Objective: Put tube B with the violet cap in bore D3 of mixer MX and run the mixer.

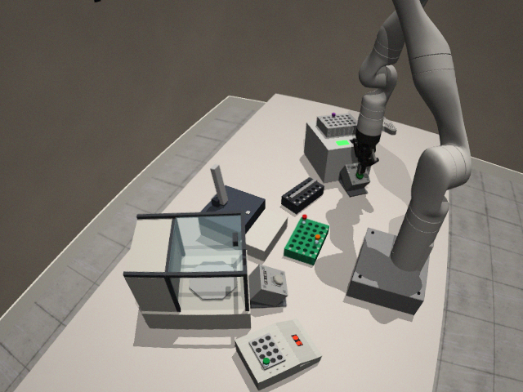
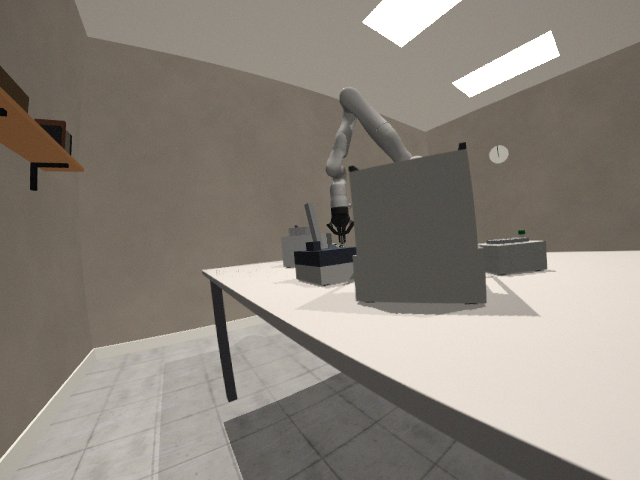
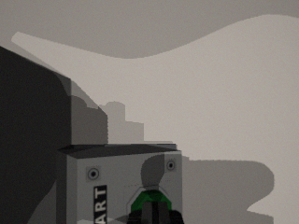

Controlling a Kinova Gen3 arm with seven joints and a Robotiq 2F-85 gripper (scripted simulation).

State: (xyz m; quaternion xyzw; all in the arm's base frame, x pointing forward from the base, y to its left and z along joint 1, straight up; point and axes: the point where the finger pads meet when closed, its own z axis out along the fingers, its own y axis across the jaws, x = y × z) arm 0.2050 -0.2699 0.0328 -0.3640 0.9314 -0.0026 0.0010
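Now: the green start key 3 cm below my hand. Round my hand: shaking block 12 cm ahead, 13 cm to the right, 5 cm above; then red-capped tube 10 cm ahead, 23 cm to the left, 7 cm below; then black magnet block 15 cm ahead, 11 cm to the left, 8 cm below.
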